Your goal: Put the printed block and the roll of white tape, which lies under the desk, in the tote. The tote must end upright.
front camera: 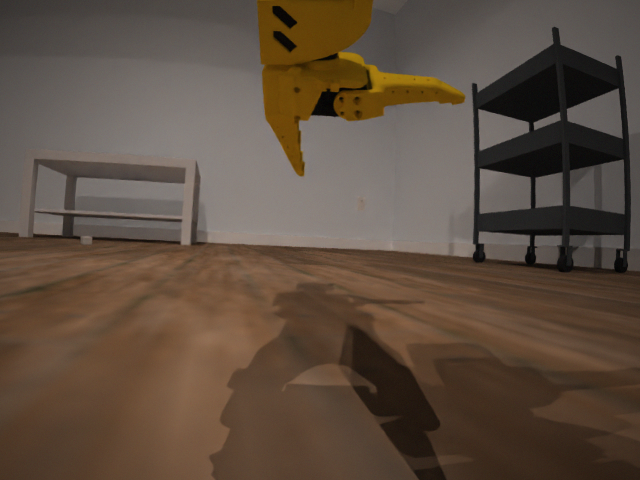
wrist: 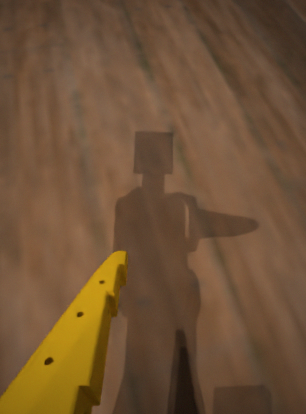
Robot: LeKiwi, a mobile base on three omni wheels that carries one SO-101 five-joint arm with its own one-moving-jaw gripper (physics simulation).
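Places are measured from the arm's base along level axes (x ahead, y left, z up), in millimetres.
Pixels of known places: hand, tool point: [front camera: 304, 170] [wrist: 126, 263].
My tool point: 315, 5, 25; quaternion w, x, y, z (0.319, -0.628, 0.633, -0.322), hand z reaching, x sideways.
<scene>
Behind a point stands the place of what it marks, as x, y, z.
A small pale block [front camera: 86, 239] @(1065, 785, -70), which looks like the printed block, sits on the floor at the far left in the front view, by the front of a low white table. My gripper [front camera: 382, 135] is fully open and empty, high above the floor at upper centre in the front view. One jaw points down and the other points right, far from the block. In the wrist view one notched jaw [wrist: 85, 330] @(299, 12, 46) shows over bare floor. The roll of white tape, the desk and the tote do not show in either view.
The low white table [front camera: 111, 159] @(1533, 1031, 328) with a lower shelf stands at the far left near the back wall. A dark three-tier cart [front camera: 562, 155] @(836, -743, 259) on casters stands at the right. The arm's shadow falls on the wooden floor [front camera: 155, 320] @(244, 95, -90) [wrist: 60, 175] @(412, 89, -90).
</scene>
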